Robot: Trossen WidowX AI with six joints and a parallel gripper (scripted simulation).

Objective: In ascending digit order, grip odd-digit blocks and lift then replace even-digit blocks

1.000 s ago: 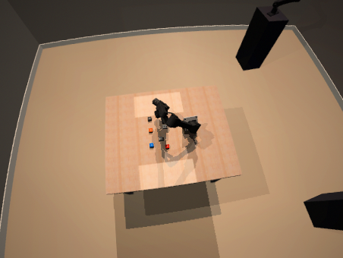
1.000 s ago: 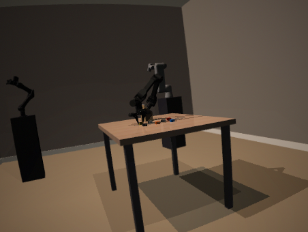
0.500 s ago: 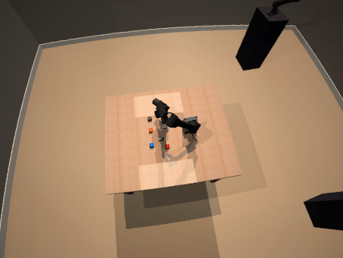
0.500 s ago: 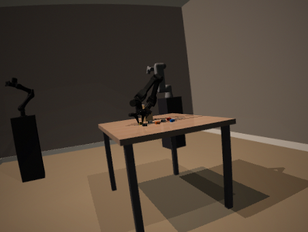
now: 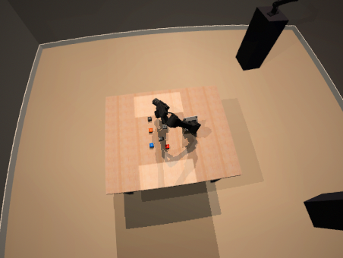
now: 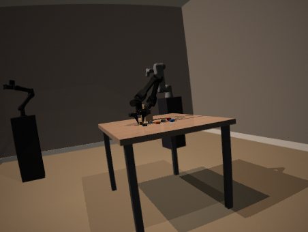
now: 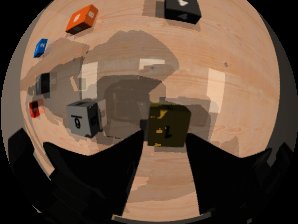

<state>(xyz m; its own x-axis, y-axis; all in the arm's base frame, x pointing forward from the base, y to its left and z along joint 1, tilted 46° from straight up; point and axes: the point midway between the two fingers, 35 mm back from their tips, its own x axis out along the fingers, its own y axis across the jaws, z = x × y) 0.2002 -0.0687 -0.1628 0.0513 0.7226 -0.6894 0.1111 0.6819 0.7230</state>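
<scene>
Now: gripper tip 10 mm short of the yellow block. Round my gripper tip: orange block (140 mm ahead, 90 mm to the left); then grey block (190 mm to the left, 80 mm ahead); then black block (130 mm ahead, 20 mm to the right).
</scene>
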